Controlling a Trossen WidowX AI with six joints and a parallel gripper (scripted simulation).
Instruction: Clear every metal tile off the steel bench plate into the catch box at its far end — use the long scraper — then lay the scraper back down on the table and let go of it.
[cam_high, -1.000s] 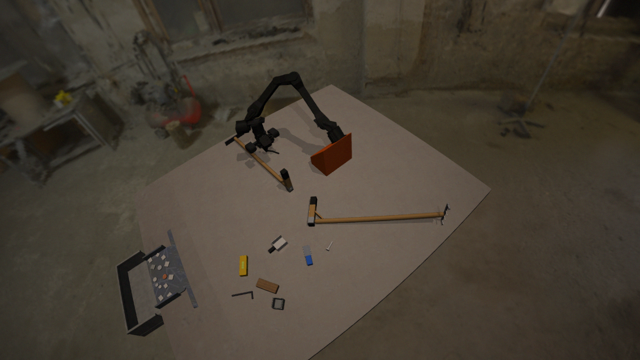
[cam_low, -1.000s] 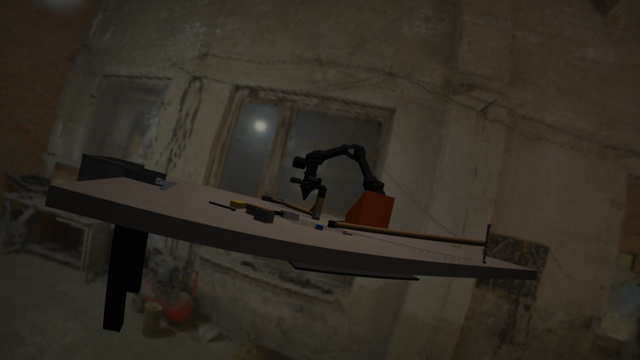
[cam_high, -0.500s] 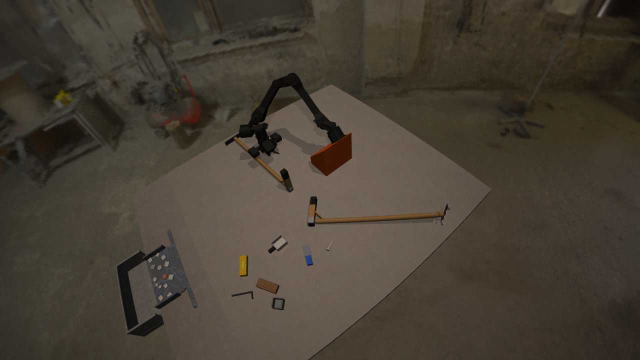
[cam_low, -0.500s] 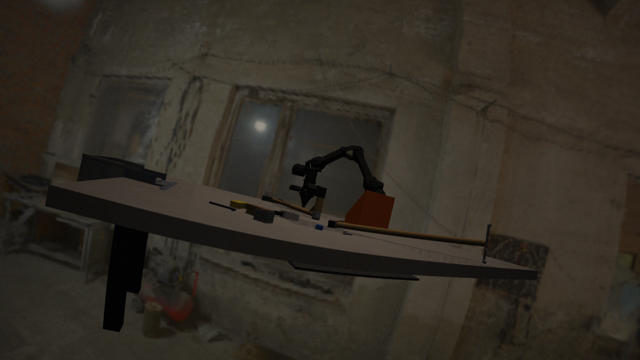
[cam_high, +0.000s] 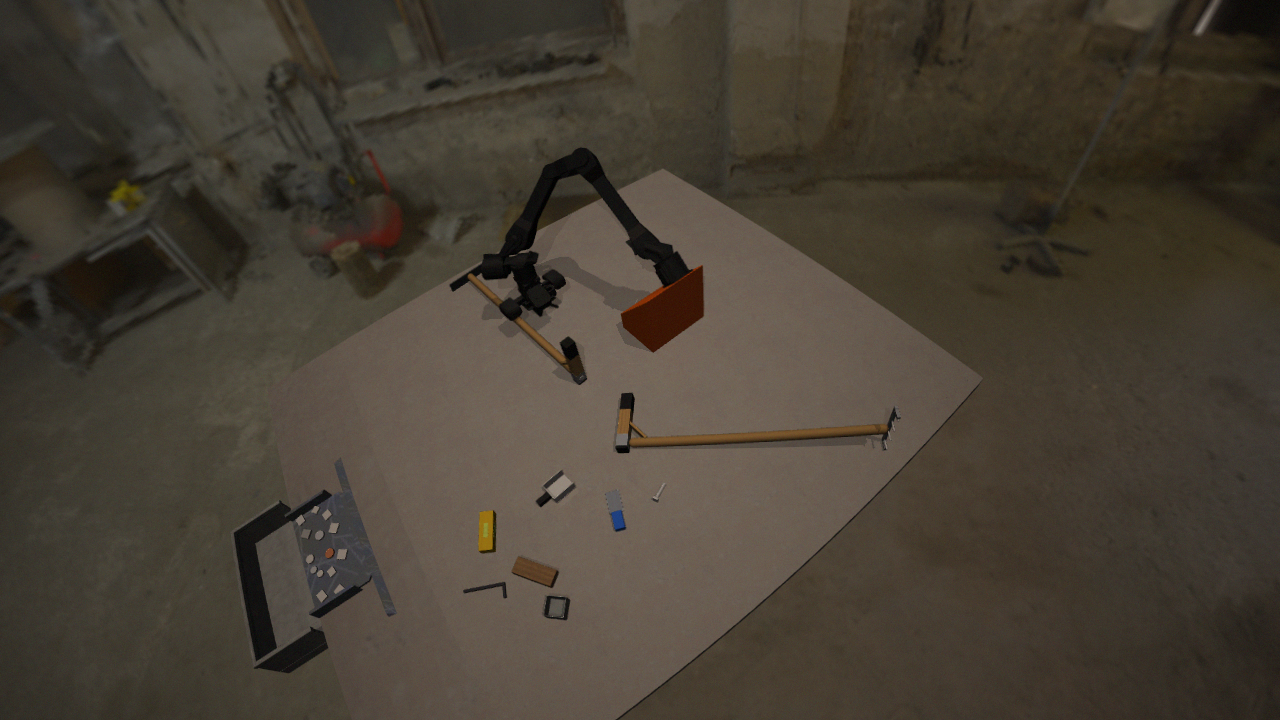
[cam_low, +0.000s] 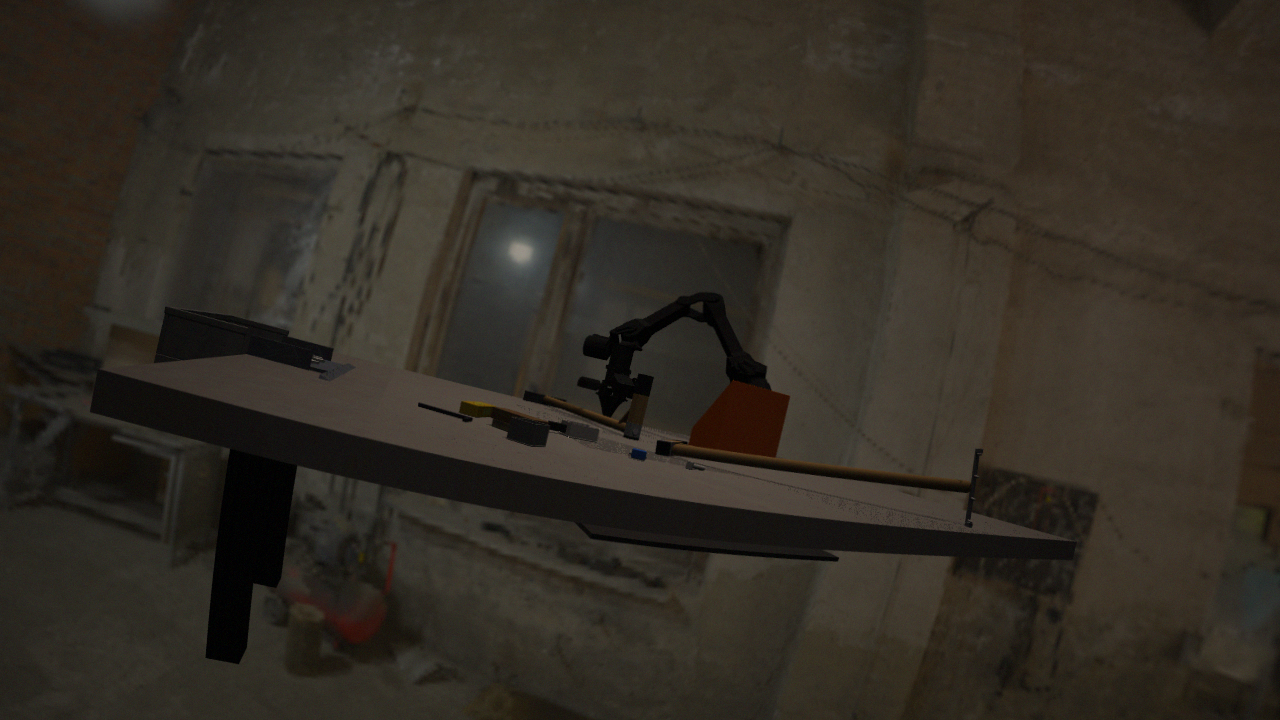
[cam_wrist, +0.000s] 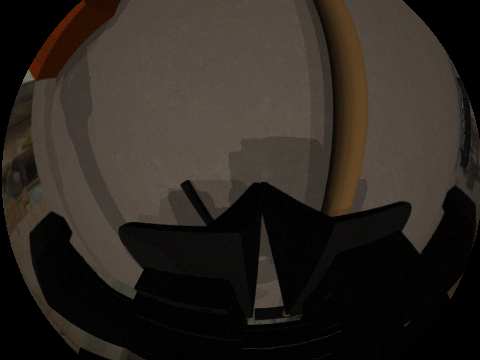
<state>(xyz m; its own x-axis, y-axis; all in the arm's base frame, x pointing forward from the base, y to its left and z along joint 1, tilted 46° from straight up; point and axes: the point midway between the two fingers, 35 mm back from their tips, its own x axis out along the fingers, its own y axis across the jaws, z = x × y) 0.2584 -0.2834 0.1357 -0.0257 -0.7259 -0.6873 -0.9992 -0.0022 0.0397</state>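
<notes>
My gripper tip is 60 mm short of the wooden-shafted scraper, 30 mm to the left of it and 50 mm below it. The rest, counted from my gripper tip: yellow block: 430 mm ahead, 440 mm to the left; then long-handled tool: 140 mm behind, 640 mm to the left, 30 mm above; then blue piece: 200 mm ahead, 580 mm to the left, 10 mm below.
</notes>
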